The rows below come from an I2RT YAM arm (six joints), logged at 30 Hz.
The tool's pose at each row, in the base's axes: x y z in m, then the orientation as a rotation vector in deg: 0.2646, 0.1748, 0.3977, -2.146, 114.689, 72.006; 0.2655, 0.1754, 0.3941, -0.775, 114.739, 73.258; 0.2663, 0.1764, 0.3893, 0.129, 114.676, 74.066; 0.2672, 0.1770, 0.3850, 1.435, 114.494, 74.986; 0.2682, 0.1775, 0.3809, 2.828, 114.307, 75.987; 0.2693, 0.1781, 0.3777, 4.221, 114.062, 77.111; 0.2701, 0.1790, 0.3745, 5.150, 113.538, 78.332; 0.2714, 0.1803, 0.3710, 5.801, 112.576, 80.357; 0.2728, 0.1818, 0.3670, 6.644, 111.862, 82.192; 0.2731, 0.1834, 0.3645, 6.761, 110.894, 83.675; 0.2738, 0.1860, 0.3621, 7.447, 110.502, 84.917; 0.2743, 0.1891, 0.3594, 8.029, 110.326, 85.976
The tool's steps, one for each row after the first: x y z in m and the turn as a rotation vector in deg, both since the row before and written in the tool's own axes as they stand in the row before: 0.0018, -0.0028, 0.0018, -0.349, -0.111, 1.471; 0.0026, -0.0035, 0.0023, -0.255, -0.146, 0.932; 0.0021, -0.0034, 0.0019, -0.253, -0.351, 1.197; 0.0018, -0.0034, 0.0018, -0.278, -0.349, 1.293; 0.0012, -0.0027, 0.0018, -0.374, -0.336, 1.341; 0.0015, -0.0025, 0.0018, -0.677, -0.324, 1.025; 0.0014, -0.0028, 0.0024, -1.407, -0.240, 1.139; 0.0016, -0.0033, 0.0026, -1.129, -0.177, 1.245; 0.0017, -0.0017, 0.0018, -1.241, -0.193, 0.552; 0.0018, -0.0014, 0.0028, -0.684, -0.083, 0.952; 0.0023, -0.0015, 0.0031, -0.506, 0.053, 0.862
